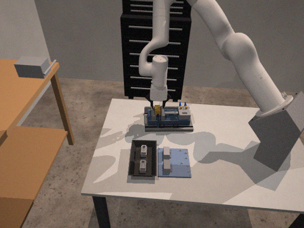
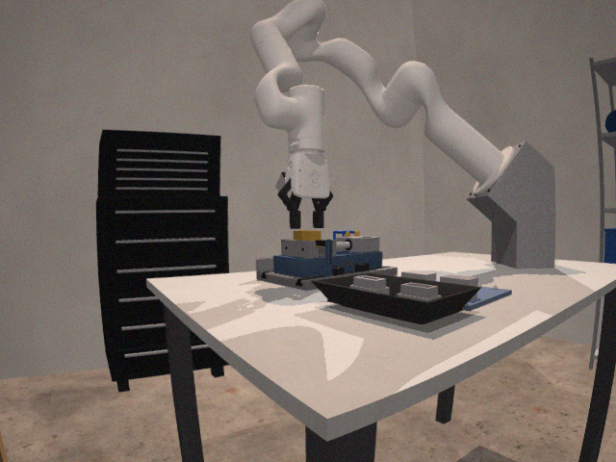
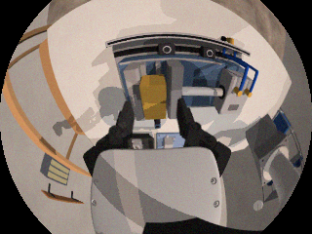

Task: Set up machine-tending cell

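My gripper is now 40 mm above the brass blank. Also, from my hand: blue vise: 100 mm below, 70 mm behind; aluminium blank: 280 mm to the left, 110 mm below, 40 mm behind; fixed jaw: 60 mm below, 30 mm ahead.
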